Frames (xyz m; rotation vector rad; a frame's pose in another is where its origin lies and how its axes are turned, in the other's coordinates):
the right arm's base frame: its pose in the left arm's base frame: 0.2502 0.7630 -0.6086 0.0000 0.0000 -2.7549
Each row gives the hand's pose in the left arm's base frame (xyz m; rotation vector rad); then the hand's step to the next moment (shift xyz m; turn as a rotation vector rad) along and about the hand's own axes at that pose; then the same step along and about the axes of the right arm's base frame.
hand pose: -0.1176 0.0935 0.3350 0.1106 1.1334 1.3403
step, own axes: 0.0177 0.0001 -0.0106 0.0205 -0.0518 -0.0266
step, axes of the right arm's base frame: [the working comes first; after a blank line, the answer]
step, axes of the left arm's base frame: -0.0106 0.0086 -0.0155 0.0142 -0.0134 -0.0586

0.0066 -0.0120 -0.0155 -0.0081 0.0177 -0.0586
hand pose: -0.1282 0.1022 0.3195 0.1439 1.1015 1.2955
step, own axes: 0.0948 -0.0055 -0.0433 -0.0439 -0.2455 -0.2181
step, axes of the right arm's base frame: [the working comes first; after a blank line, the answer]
step, axes of the left arm's base frame: -0.0391 0.0548 -0.0797 0.0197 -0.2217 -0.2454

0.0155 -0.0655 -0.0797 0.0653 0.2128 -0.2454
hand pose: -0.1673 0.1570 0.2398 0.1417 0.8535 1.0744
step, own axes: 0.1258 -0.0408 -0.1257 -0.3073 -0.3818 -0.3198
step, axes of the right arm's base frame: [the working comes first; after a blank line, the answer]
step, axes of the left arm's base frame: -0.0304 0.0459 -0.1740 -0.0038 -0.5343 -0.2387

0.0109 -0.0540 -0.1740 0.2050 0.4935 -0.2387
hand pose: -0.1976 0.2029 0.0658 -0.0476 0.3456 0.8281
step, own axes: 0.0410 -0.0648 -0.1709 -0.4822 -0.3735 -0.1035
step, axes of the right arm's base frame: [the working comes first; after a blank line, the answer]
step, axes of the left arm's base frame: 0.0245 -0.0447 -0.1803 -0.0578 -0.6156 0.0219

-0.0059 0.0506 -0.1803 0.2857 0.5483 0.0219
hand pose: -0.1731 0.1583 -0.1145 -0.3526 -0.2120 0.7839
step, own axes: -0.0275 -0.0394 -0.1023 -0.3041 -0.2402 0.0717
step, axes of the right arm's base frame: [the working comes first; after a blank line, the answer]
step, axes of the left arm's base frame: 0.0388 -0.0692 -0.0805 -0.0765 -0.3597 0.1417

-0.0099 0.0787 -0.0805 0.2065 0.3042 0.1417
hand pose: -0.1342 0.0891 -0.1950 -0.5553 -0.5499 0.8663
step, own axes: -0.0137 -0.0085 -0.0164 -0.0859 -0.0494 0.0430
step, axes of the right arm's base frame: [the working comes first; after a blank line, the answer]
step, axes of the left arm's base frame: 0.0080 -0.0194 -0.0094 -0.0464 -0.0867 0.0446

-0.0001 0.0210 -0.0094 0.0757 0.0628 0.0446
